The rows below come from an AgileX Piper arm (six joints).
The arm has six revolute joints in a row. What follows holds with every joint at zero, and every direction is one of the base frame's. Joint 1 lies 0.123 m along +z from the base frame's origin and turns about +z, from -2.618 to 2.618 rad. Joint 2 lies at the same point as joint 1 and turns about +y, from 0 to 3.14 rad. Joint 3 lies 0.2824 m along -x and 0.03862 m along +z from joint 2 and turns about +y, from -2.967 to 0 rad. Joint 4 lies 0.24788 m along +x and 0.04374 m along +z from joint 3 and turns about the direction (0.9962, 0, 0.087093), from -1.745 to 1.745 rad. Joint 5 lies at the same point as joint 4 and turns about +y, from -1.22 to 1.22 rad. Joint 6 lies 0.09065 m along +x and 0.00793 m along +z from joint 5 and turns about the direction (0.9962, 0, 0.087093), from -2.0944 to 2.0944 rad. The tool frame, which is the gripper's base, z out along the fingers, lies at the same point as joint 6; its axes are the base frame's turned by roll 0, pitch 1.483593 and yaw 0 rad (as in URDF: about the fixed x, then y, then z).
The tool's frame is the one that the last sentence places.
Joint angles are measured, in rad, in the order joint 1, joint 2, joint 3, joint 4, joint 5, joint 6. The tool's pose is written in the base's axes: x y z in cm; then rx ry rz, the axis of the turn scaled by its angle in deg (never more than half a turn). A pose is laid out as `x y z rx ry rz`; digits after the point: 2 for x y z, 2 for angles.
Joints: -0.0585, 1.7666, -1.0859, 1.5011, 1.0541, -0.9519
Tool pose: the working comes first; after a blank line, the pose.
Where each joint sits with the arm in this pose, in the base's axes (m; each line is computed from the numbers above, not from the rounded line before):
joint 1: 0.0000 0.0000 0.1230
joint 2: 0.0000 0.0000 0.1230
joint 3: 0.0927 -0.0054 0.3925
joint 4: 0.3125 -0.0183 0.2705
joint 5: 0.3125 -0.0183 0.2705
joint 6: 0.3512 0.0585 0.2408
the tool: 0.3512 0.0585 0.2408

35.12 5.85 24.08 1.32 126.65 81.00
